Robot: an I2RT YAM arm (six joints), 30 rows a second.
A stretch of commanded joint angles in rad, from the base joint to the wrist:
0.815 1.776 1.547 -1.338 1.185 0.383
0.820 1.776 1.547 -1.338 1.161 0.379
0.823 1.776 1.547 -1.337 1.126 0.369
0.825 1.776 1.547 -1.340 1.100 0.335
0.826 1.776 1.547 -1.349 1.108 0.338
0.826 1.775 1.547 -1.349 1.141 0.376
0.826 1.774 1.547 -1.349 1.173 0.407
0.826 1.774 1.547 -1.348 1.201 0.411
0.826 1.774 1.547 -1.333 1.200 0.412
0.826 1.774 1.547 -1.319 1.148 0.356
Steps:
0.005 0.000 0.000 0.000 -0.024 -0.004
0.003 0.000 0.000 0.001 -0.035 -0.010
0.002 0.000 0.000 -0.003 -0.026 -0.034
0.001 0.000 0.000 -0.009 0.008 0.003
0.000 -0.001 0.000 0.000 0.033 0.038
0.000 -0.001 0.000 0.000 0.032 0.031
0.000 0.000 0.000 0.001 0.028 0.004
0.000 0.000 0.000 0.015 -0.001 0.001
0.000 0.000 0.000 0.014 -0.052 -0.056

